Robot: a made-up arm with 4 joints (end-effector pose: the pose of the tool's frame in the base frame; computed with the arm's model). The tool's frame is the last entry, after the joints.
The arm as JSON. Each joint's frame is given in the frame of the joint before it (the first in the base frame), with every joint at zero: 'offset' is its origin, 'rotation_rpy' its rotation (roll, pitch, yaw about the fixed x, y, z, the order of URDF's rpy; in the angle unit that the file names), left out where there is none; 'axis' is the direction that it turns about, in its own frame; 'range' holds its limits. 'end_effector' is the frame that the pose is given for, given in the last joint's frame.
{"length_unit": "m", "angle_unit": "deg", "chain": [
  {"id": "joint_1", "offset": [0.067, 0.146, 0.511], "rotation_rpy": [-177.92, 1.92, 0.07], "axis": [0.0, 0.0, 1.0], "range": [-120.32, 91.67]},
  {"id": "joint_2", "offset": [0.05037, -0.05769, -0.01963], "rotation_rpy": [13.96, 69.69, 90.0], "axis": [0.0, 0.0, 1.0], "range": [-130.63, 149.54]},
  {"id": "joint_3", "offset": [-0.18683, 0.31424, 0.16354], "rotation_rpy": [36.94, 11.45, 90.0], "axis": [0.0, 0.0, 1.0], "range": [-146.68, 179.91]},
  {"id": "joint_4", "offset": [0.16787, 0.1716, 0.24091], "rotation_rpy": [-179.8, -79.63, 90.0], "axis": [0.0, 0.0, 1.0], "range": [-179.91, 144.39]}
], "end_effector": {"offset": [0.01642, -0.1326, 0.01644], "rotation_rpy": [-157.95, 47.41, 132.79]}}
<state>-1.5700 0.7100 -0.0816 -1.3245</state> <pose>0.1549 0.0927 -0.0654 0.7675 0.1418 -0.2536 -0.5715</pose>
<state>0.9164 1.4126 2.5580 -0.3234</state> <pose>-0.0315 0.0334 0.2479 0.2246 -0.8103 0.5410 0.0179</pose>
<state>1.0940 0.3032 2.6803 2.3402</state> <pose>-0.2146 -0.1226 0.4167 0.0390 0.5046 0.7168 -0.4795</pose>
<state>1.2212 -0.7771 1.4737 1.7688</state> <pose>-0.5008 0.0013 0.3522 0.7909 -0.0388 -0.5577 0.2491</pose>
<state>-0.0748 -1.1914 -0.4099 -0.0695</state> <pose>-0.0534 -0.4115 0.7000 0.0566 0.7996 0.4658 0.3748</pose>
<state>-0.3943 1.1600 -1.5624 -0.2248</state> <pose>0.0173 0.0761 -0.0449 0.0419 0.6957 -0.0867 0.7118</pose>
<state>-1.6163 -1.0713 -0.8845 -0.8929</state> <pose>0.4963 -0.0880 0.7477 0.2874 -0.4312 -0.8553 0.0032</pose>
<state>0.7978 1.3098 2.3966 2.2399</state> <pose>-0.0964 -0.2386 0.3093 0.3109 0.6738 0.5348 -0.4041</pose>
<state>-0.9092 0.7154 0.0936 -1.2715</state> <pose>0.1231 0.0658 -0.0613 0.5049 0.1108 -0.2673 -0.8133</pose>
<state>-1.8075 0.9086 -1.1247 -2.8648</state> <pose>0.1490 -0.1535 0.0286 0.9367 0.1780 -0.1662 0.2516</pose>
